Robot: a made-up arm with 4 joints.
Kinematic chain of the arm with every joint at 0, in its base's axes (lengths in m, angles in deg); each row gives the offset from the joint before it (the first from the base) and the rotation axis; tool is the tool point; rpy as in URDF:
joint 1: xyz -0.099 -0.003 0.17 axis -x
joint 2: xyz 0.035 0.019 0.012 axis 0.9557 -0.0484 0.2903
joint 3: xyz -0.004 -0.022 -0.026 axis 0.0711 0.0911 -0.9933
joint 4: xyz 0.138 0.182 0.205 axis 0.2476 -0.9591 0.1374
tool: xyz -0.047 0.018 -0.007 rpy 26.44 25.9 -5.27
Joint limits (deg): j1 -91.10..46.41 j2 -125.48..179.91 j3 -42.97..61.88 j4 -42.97..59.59
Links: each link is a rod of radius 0.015 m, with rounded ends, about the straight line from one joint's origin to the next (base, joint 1, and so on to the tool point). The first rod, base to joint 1, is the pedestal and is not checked.
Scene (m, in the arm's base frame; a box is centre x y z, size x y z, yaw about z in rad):
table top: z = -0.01
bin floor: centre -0.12 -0.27 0 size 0.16 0.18 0.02 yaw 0.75
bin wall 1: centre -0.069 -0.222 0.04 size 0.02 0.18 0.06 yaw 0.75
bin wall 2: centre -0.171 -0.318 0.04 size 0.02 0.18 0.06 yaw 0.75
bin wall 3: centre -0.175 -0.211 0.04 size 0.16 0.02 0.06 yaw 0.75
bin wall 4: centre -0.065 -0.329 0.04 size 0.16 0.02 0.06 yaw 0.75
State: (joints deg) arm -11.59 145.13 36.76 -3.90
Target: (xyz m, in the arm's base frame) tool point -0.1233 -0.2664 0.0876
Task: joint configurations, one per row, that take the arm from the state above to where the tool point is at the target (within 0.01 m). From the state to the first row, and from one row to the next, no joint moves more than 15 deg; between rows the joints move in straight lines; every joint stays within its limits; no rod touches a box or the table.
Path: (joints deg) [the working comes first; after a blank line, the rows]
Joints at the target: -60.25 96.97 -32.20 -42.97
Straight joint move there: clear.

1: -21.32 135.50 22.97 -11.71
2: -31.05 125.87 9.18 -19.53
3: -40.78 116.24 -4.61 -27.34
4: -50.52 106.61 -18.40 -35.16
5: -60.25 96.97 -32.20 -42.97

